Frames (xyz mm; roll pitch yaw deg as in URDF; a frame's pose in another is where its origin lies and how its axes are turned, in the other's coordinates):
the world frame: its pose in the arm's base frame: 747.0 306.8 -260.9 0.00 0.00 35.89
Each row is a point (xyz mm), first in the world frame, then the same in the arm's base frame.
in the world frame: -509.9 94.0 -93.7
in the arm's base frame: 278.8 84.0 -354.6
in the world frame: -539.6 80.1 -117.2
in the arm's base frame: 262.9 55.4 -378.1
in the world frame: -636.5 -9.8 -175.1
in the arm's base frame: 237.1 -74.3 -436.0
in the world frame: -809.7 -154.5 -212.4
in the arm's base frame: 181.6 -293.0 -473.3
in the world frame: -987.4 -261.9 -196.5
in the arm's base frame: 100.6 -484.2 -457.4
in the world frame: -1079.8 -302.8 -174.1
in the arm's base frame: 49.7 -571.5 -435.0
